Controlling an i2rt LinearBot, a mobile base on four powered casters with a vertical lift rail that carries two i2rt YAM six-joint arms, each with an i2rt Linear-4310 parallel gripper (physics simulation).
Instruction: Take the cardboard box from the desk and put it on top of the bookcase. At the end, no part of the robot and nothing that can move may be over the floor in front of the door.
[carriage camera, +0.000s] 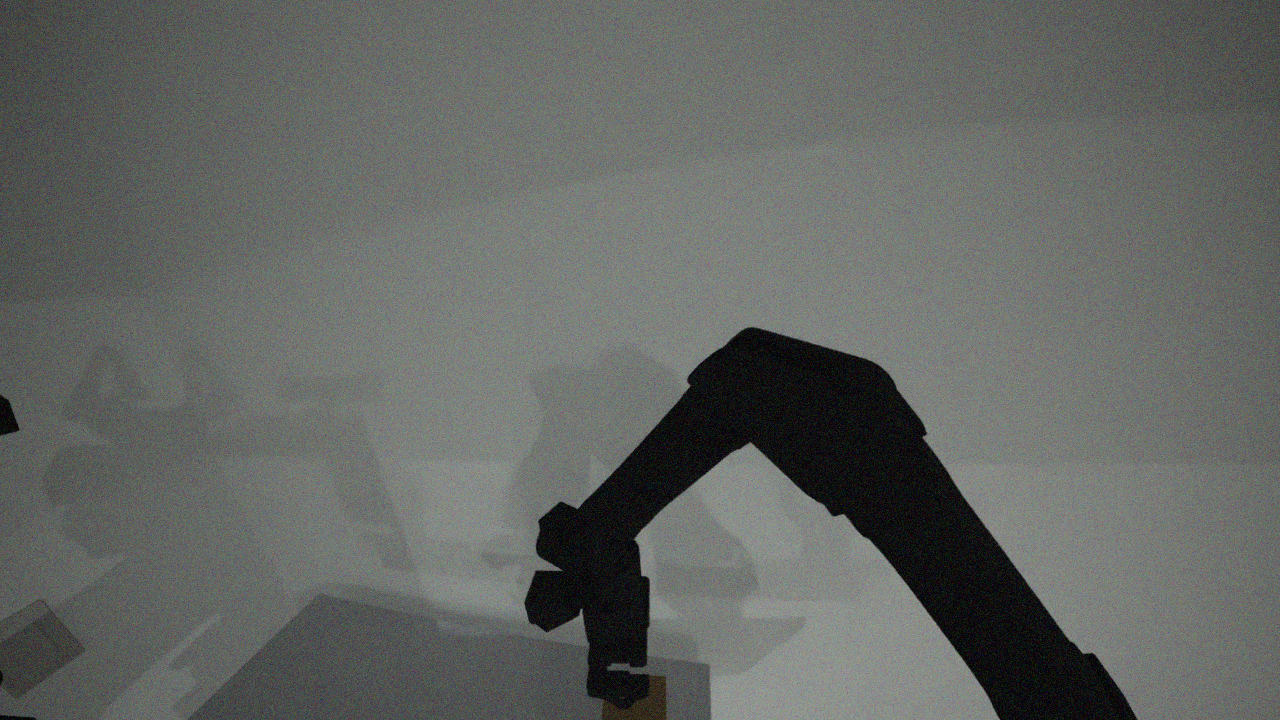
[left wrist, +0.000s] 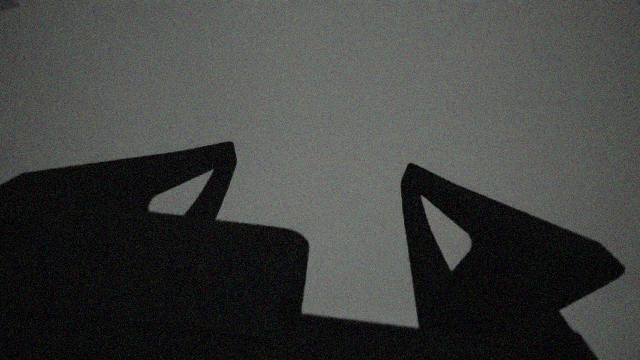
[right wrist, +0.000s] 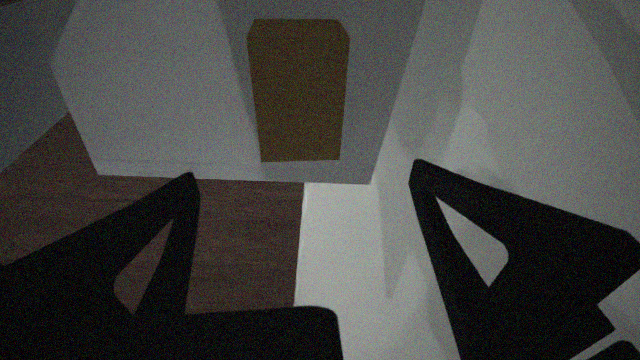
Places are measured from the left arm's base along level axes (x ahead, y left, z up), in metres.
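Pixels of known places: left gripper, between the fingertips: (left wrist: 319, 162); right gripper, between the fingertips: (carriage camera: 626, 664) (right wrist: 306, 177).
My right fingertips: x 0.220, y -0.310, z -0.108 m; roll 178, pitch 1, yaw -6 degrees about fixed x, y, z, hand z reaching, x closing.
Ahead of a thing's pixels: the offset from my right fingertips to its top centre. "pt": to the spot under its first point. Level surfaces: height alone.
The brown cardboard box {dx -0.001, dy -0.009, dz -0.082 m} (carriage camera: 657, 700) (right wrist: 300, 90) stands on the flat grey top of the bookcase (carriage camera: 402, 653) (right wrist: 150, 110). In the carriage view the right gripper partly hides it, and the frame's bottom edge cuts it off. My right gripper (carriage camera: 619, 687) (right wrist: 306, 177) is open, with no box between its fingers. In the right wrist view the box is beyond the fingertips, apart from them. My left gripper (left wrist: 319, 162) is open and empty, facing a plain grey surface. The desk and the door cannot be made out.
Brown wooden floor {dz -1.192 m} (right wrist: 240, 240) shows past the bookcase's edge in the right wrist view. A pale wall (right wrist: 525, 135) runs along the right there. A blue-grey surface (right wrist: 25, 80) is at the far left. A small grey-brown shape {pt dx +0.006, dy +0.862, dz +0.012 m} (carriage camera: 26, 662) is at the carriage view's lower left.
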